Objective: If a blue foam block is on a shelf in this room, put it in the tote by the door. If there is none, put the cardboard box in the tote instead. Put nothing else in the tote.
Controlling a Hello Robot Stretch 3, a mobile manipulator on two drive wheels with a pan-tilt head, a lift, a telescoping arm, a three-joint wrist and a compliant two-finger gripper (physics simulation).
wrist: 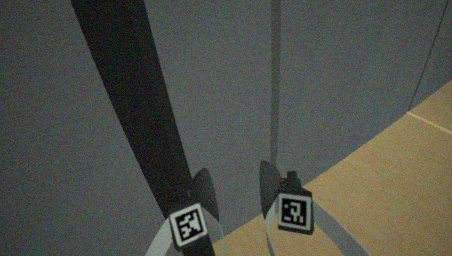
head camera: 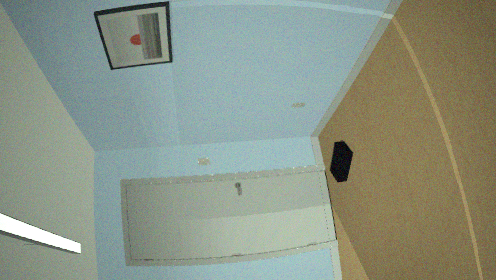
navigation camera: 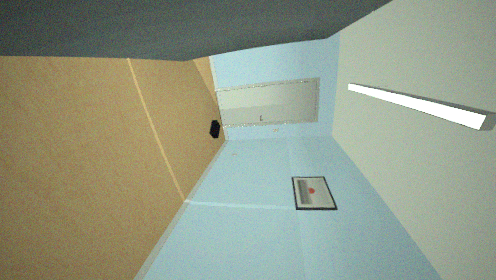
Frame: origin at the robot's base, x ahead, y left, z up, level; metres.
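Where they show: gripper, fingertip midpoint: (wrist: 235, 183).
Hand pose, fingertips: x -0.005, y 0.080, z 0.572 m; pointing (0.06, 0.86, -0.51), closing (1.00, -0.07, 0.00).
After its pixels a point has its place.
A small black box-shaped thing (head camera: 341, 161) {x 2.835, y 0.162, z -0.005 m} (navigation camera: 214, 129) {x 2.612, y 0.148, z 0.088 m}, which looks like the tote, stands on the floor beside the door (head camera: 215, 220) {x 3.099, y 0.623, z 1.173 m} (navigation camera: 270, 102) {x 3.087, y 0.649, z 1.144 m}. Its inside cannot be made out. My gripper (wrist: 235, 183) {x -0.005, y 0.080, z 0.572 m} is open in the wrist view, with its two fingertips apart and no object between them. It hangs in front of a large grey upright surface (wrist: 340, 75) {x 0.369, y 0.515, z 0.417 m}. A blue foam block, a cardboard box and shelf boards do not show in these views.
A dark grey surface (navigation camera: 125, 27) {x 0.542, y 0.586, z 0.586 m} fills the top of the navigation view. Tan floor (head camera: 400, 150) {x 1.812, y 0.077, z 0.001 m} (navigation camera: 90, 150) {x 0.687, y -0.005, z 0.001 m} (wrist: 390, 185) {x 0.597, y 0.394, z 0.000 m} runs along blue walls (head camera: 240, 75) {x 2.360, y -0.542, z 0.953 m} (navigation camera: 250, 235) {x 1.335, y -0.965, z 0.958 m}. A framed picture (head camera: 135, 37) {x 1.861, y -0.723, z 1.651 m} (navigation camera: 314, 193) {x 1.839, y -0.733, z 1.676 m} hangs on the wall. A lamp (head camera: 40, 232) {x 1.323, y 0.305, z 2.077 m} (navigation camera: 420, 105) {x 0.934, y 0.158, z 2.077 m} is on the ceiling.
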